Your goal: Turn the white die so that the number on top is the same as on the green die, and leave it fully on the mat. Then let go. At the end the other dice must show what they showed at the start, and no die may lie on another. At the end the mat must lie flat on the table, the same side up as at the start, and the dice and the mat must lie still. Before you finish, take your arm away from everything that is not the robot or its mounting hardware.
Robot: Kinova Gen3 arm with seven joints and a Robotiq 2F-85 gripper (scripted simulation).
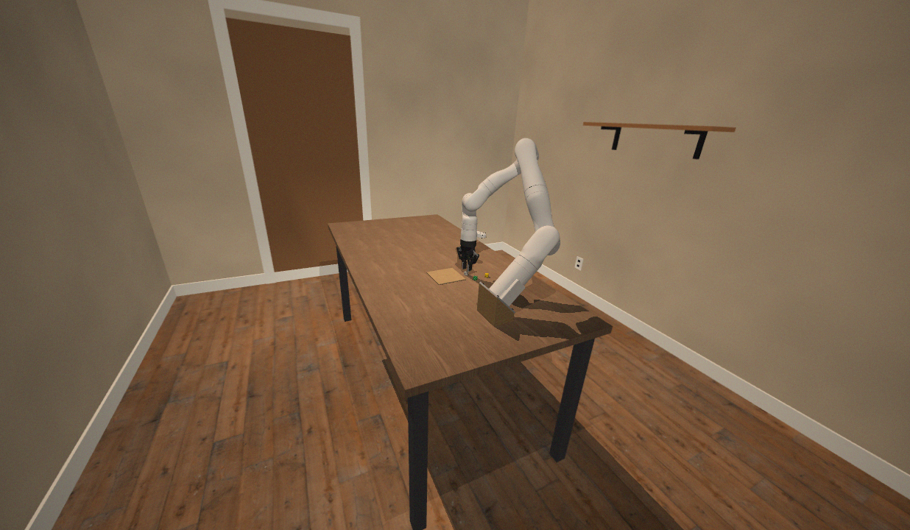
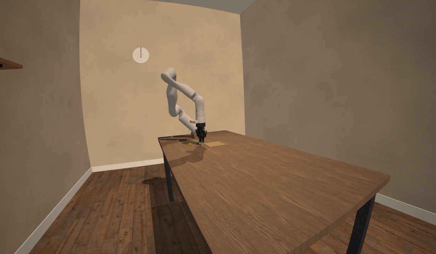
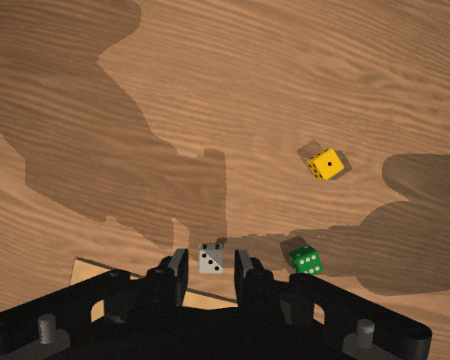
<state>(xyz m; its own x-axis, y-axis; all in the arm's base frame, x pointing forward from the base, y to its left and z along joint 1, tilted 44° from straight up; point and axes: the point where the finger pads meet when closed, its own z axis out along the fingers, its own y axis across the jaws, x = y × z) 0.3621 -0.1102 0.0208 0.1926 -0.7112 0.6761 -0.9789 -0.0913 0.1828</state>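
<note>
Right now the white die is 40 mm below my hand. The rest, counted from my hand: green die: 60 mm behind, 40 mm below, 10 mm to the right; then tan mat: 100 mm to the left, 40 mm below, 30 mm ahead; then yellow die: 80 mm to the right, 60 mm behind, 40 mm below.
</note>
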